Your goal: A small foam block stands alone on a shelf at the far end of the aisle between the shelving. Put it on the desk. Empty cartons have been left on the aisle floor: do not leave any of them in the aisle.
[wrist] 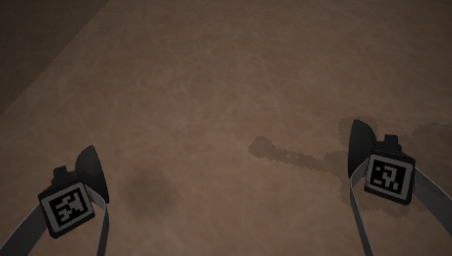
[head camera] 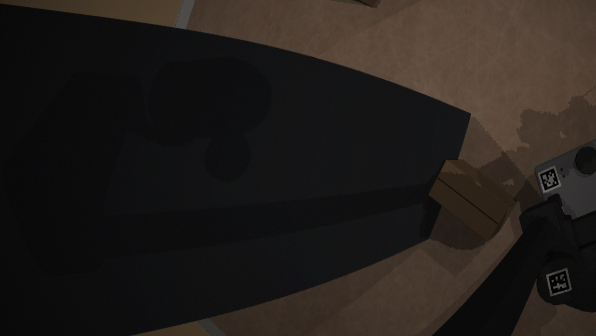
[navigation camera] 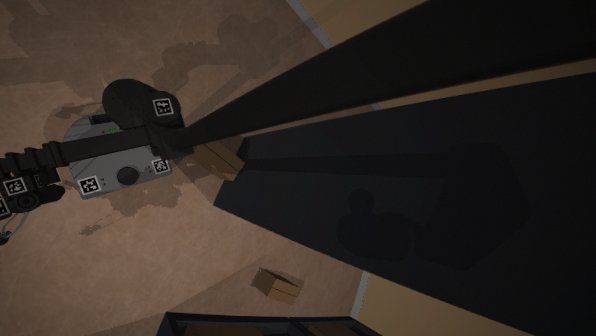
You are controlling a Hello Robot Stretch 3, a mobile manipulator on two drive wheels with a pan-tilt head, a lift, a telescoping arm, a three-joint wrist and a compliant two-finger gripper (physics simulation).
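Frame: origin at the robot's base, x back, y right, z up, level; metres.
Where they show: gripper, fingertip midpoint: (wrist: 225, 153); robot's base, origin of the base link: (head camera: 586, 161) (navigation camera: 127, 173).
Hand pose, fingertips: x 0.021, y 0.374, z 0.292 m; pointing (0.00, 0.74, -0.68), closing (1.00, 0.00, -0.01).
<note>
Things, the pixels of their centre, and the offset from my fingertips. "pt": a spot on its surface instead.
- brown carton, body centre: (head camera: 475, 197) (navigation camera: 214, 158) dx -0.057, dy -0.773, dz -0.202 m
- large dark shelving unit, surface spot: (head camera: 325, 150) pt dx -0.213, dy -0.810, dz +0.437 m
- second carton, body centre: (navigation camera: 277, 286) dx -1.004, dy -0.917, dz -0.202 m
The foam block and the desk cannot be made out in these views. A brown carton (head camera: 470, 202) (navigation camera: 218, 159) sits at the near end of a large dark shelving unit (head camera: 325, 150) (navigation camera: 310, 215), between it and my base; whether they touch is unclear. A second carton (head camera: 369, 2) (navigation camera: 284, 290) lies on the floor between the dark unit and the open-fronted shelving (navigation camera: 230, 315); only its edge shows in the head view. My gripper (wrist: 225, 153) is open and empty above the floor, its fingertips wide apart.
My base (head camera: 570, 182) (navigation camera: 112, 170) stands beside the first carton. My dark mast (head camera: 492, 287) (navigation camera: 325, 87) crosses the head and navigation views. Cartons (navigation camera: 225, 330) sit in the open-fronted shelving. A tan wall with a pale skirting (navigation camera: 360, 295) stands behind.
</note>
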